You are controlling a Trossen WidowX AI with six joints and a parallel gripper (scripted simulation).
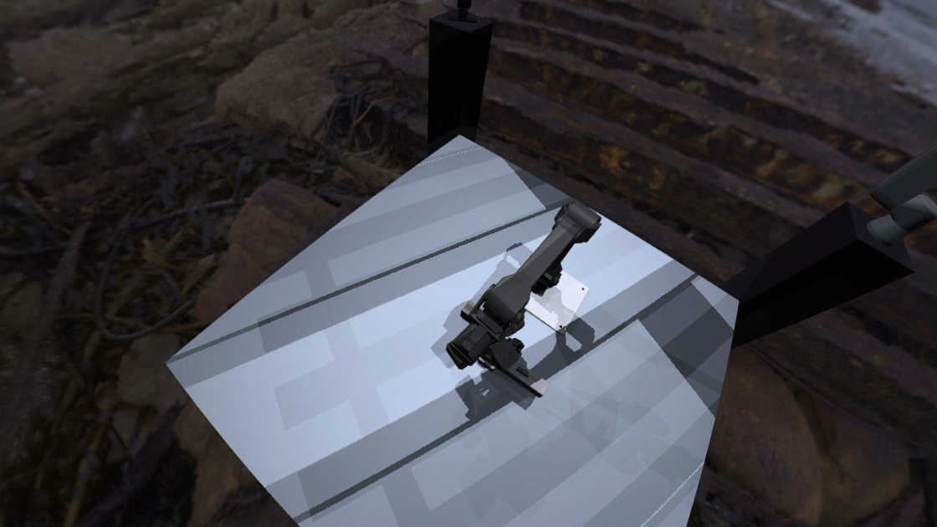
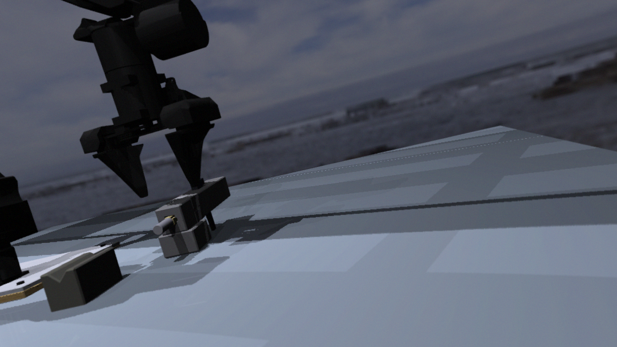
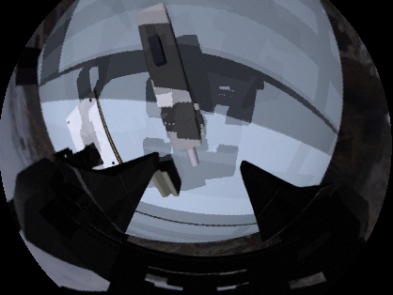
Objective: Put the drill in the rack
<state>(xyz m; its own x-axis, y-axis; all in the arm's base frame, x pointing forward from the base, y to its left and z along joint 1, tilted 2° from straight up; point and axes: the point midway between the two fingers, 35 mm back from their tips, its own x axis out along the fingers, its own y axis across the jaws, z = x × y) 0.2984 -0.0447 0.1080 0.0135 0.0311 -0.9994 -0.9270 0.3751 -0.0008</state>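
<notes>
Right now the drill is 1 cm behind my gripper tip, 4 cm to the left of it and 4 cm below it. The rest, counted from my gripper tip: grey fixture block: 1 cm behind, 10 cm to the left, 4 cm below; then rack: 9 cm behind, 7 cm to the right, 7 cm below; then dark key: 1 cm behind, 12 cm to the left, 4 cm below.
</notes>
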